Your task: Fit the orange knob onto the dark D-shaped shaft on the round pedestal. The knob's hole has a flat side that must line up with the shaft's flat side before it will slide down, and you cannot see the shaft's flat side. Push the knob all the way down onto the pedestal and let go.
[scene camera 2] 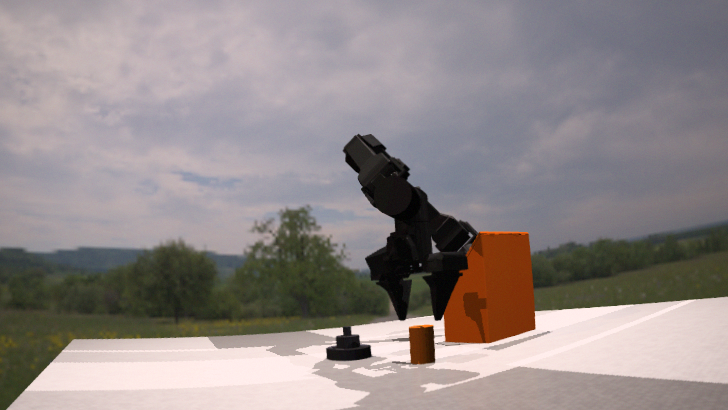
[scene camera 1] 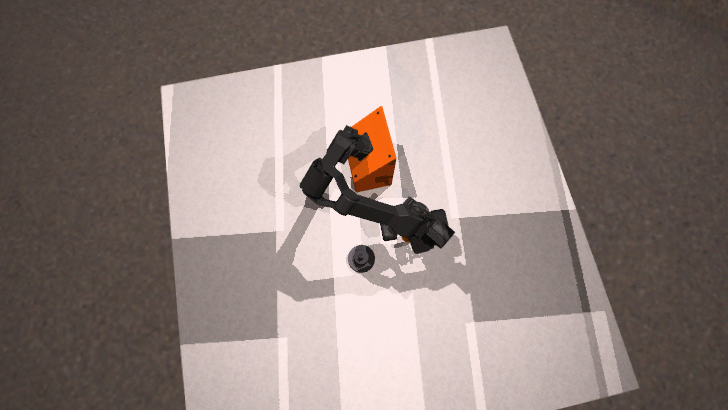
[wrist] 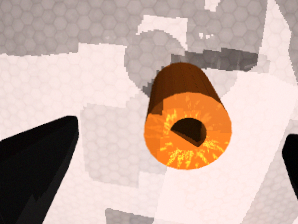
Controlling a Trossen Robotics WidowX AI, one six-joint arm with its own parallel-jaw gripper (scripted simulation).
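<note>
Scene camera 2 shows the gripper (scene camera 2: 419, 320) open and holding nothing, along with an orange knob (scene camera 2: 422, 350) and a dark pedestal with shaft (scene camera 2: 348, 348). In the wrist view, the gripper (wrist: 185, 135) is visible too.
</note>
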